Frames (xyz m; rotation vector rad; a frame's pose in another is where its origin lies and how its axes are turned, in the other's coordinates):
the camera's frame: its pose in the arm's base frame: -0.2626 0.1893 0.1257 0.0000 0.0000 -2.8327
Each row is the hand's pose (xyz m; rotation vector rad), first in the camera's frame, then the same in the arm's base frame.
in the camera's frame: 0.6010 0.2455 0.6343 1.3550 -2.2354 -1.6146
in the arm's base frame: -0.7605 -0.2273 0.7600 1.5643 1.3159 0.2763
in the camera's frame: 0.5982 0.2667 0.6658 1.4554 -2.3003 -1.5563
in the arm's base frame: -0.7514 -0.2466 0.7915 1.5873 1.3882 0.1927
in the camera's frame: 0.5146 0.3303 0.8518 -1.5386 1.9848 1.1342
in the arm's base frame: -0.6524 -0.2818 0.9775 1.5334 1.6233 -0.3180
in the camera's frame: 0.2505 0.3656 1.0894 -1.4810 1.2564 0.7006
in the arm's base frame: -0.3901 -0.2351 1.2151 1.0830 1.7701 -1.1869
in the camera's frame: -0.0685 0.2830 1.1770 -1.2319 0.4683 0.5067
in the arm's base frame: -0.1113 -0.0595 1.3027 0.3256 1.5366 -1.8575
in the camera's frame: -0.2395 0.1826 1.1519 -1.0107 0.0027 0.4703
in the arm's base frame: 0.0211 0.0882 1.2776 -0.1877 1.2274 -2.0821
